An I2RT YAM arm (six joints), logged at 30 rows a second.
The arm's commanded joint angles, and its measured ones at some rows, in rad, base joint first. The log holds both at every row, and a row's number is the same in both.
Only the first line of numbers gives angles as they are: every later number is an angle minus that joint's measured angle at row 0.
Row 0, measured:
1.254 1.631 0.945 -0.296 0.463 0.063
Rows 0 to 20, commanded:
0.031 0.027 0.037 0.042 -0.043 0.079
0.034 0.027 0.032 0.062 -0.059 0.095
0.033 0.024 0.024 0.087 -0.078 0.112
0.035 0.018 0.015 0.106 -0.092 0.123
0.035 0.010 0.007 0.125 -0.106 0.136
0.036 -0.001 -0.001 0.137 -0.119 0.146
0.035 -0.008 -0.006 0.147 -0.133 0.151
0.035 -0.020 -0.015 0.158 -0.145 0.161
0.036 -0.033 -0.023 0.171 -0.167 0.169
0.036 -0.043 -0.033 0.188 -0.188 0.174
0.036 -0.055 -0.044 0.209 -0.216 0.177
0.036 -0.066 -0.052 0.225 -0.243 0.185
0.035 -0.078 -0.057 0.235 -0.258 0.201
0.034 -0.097 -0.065 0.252 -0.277 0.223
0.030 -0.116 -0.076 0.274 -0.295 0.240
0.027 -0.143 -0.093 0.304 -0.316 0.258
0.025 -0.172 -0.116 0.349 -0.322 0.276
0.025 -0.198 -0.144 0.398 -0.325 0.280
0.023 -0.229 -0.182 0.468 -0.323 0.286
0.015 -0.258 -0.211 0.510 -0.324 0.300
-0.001 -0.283 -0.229 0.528 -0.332 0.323
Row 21, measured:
0.020 -0.222 -0.188 0.374 -0.300 0.248
